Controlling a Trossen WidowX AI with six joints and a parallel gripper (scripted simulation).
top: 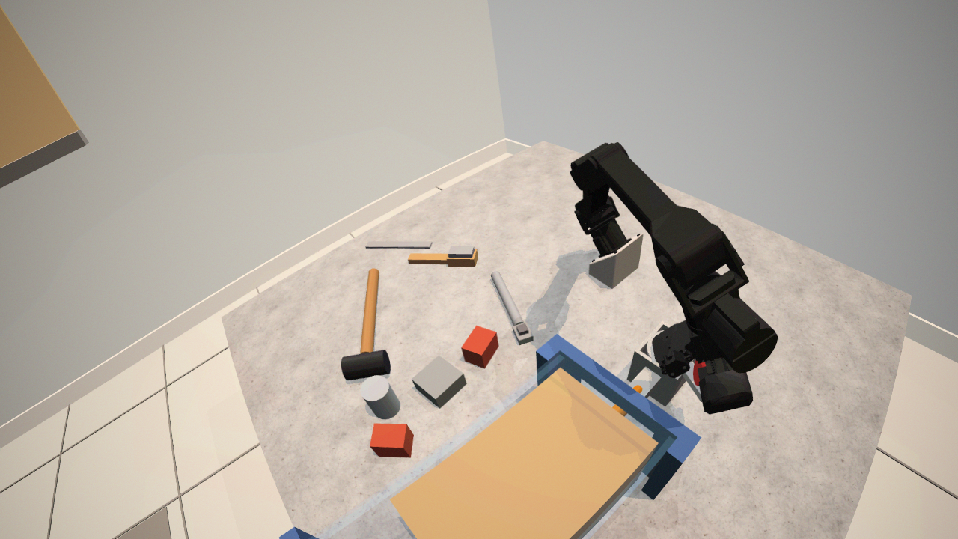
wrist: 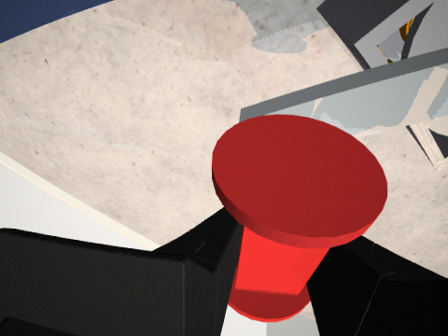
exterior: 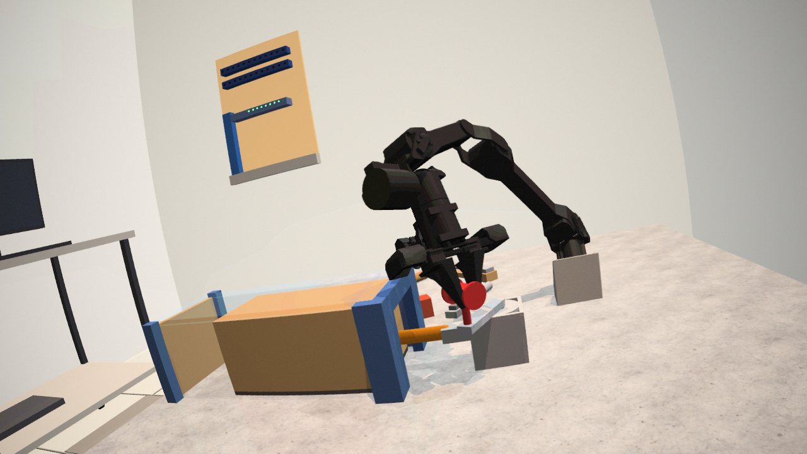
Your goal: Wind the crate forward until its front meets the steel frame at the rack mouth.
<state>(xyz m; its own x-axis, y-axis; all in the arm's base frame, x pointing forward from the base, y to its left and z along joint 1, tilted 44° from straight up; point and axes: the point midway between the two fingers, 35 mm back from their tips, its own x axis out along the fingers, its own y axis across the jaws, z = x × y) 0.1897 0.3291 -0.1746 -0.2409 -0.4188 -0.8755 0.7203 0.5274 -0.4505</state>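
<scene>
My gripper tip is 50 mm to the left of the crank handle and 30 mm above it. From my gripper tip the other things lie so: blue steel frame: 140 mm ahead, 90 mm to the right, 30 mm below; red knob: 10 mm to the right, 10 mm ahead; grey winch: 120 mm to the right, 100 mm below, 40 mm behind.
</scene>
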